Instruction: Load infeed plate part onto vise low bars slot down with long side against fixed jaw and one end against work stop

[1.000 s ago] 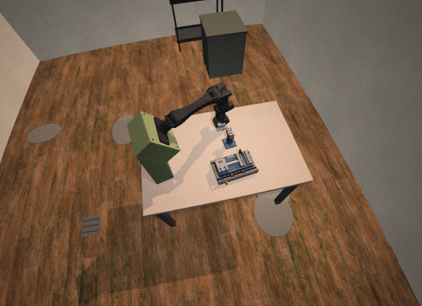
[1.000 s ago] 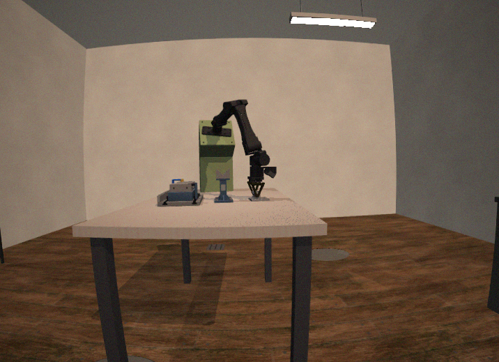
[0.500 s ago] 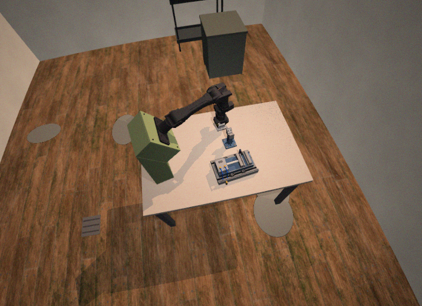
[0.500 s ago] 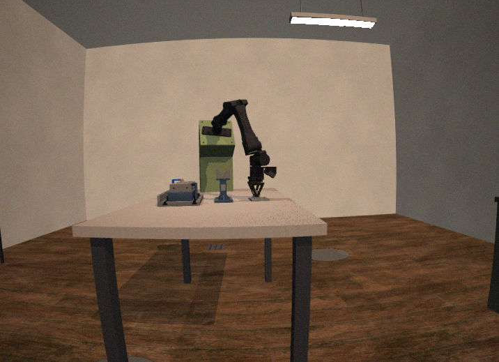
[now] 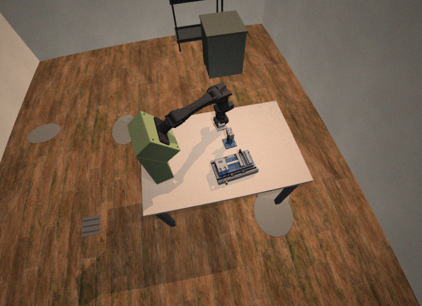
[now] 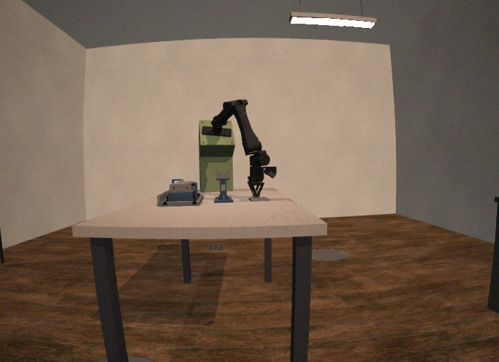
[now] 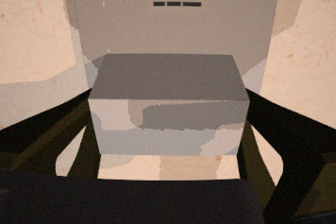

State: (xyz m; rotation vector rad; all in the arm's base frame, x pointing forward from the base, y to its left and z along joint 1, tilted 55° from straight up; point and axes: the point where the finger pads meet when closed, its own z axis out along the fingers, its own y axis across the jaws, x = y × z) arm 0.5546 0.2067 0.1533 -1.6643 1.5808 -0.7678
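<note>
Right now my hand is right at the part. The rest, counted from my hand: vise (370 mm to the right, 10 mm ahead, 10 mm above); flat infeed plate (20 mm to the left, 20 mm below); dark work stop rod (310 mm to the right, 70 mm ahead, 60 mm above).
</note>
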